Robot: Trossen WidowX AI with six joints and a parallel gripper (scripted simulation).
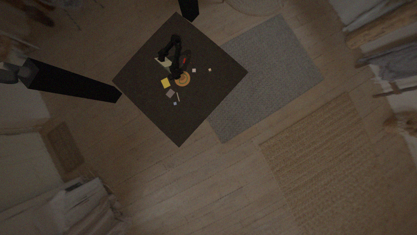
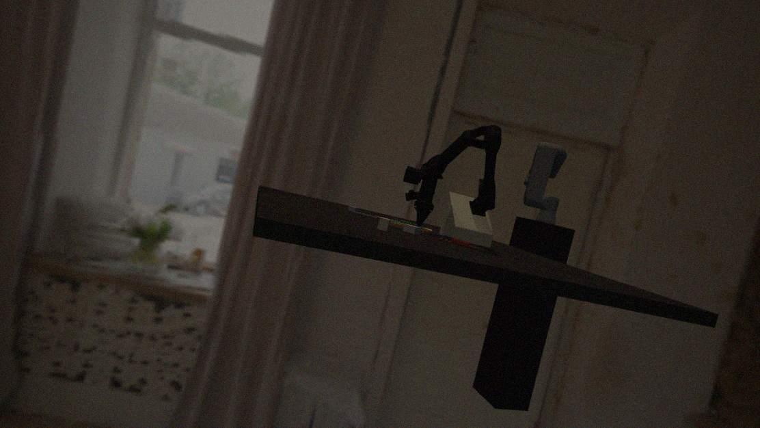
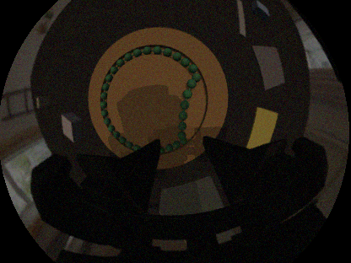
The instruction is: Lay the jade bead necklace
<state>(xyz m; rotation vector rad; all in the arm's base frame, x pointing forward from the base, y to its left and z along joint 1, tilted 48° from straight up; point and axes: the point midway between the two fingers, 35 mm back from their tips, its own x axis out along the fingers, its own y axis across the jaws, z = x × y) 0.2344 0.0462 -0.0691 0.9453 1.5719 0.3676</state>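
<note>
Now: the round bead board 60 mm ahead of my gripper tip, 20 mm to the left of it and 10 mm below it. Also, from my gripper tip: yellow square: 160 mm to the right, 80 mm behind, 10 mm below; grey-white block: 190 mm to the left, 110 mm ahead; red item: 200 mm to the left, 70 mm behind, 10 mm below.
</note>
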